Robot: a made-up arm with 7 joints.
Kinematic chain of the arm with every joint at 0, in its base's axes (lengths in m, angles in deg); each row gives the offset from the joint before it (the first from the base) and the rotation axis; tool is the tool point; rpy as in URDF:
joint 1: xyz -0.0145 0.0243 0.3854 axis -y
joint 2: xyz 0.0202 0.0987 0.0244 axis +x
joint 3: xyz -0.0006 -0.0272 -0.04 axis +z
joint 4: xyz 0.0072 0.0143 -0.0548 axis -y
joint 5: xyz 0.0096 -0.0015 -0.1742 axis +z
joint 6: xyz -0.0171 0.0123 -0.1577 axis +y
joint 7: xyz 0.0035 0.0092 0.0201 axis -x
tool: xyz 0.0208 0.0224 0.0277 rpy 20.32 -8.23 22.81
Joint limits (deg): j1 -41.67..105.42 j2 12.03..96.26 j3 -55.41..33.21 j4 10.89..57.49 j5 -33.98..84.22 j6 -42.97..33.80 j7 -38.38..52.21
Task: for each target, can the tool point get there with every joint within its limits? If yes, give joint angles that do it. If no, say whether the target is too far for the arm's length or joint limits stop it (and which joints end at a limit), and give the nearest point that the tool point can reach.
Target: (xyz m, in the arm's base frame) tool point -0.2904 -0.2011 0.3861
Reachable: no: joint limits stop it (at a limit: joint 1, joint 2, joint 3, joint 4, joint 5, joint 6, joint 7) | nearest point -0.0977 -0.0479 0.0933 | short by 0.383 m
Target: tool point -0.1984 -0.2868 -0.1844
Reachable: no: too far | nearest point -0.0861 -0.0305 0.0131 | short by 0.342 m
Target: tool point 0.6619 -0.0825 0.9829
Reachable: no: too far | nearest point 0.2916 0.0380 0.6545 | short by 0.509 m
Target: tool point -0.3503 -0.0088 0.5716
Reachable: no: joint limits stop it (at a limit: joint 1, joint 2, joint 3, joint 4, joint 5) | nearest point -0.2869 0.3142 0.5692 | short by 0.329 m
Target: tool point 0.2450 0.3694 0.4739
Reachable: yes | joints 41.74 45.82 9.09 53.39 10.43 -5.24 27.51
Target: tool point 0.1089 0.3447 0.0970
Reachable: yes | joints -12.36 29.76 4.08 30.63 15.05 9.05 31.21
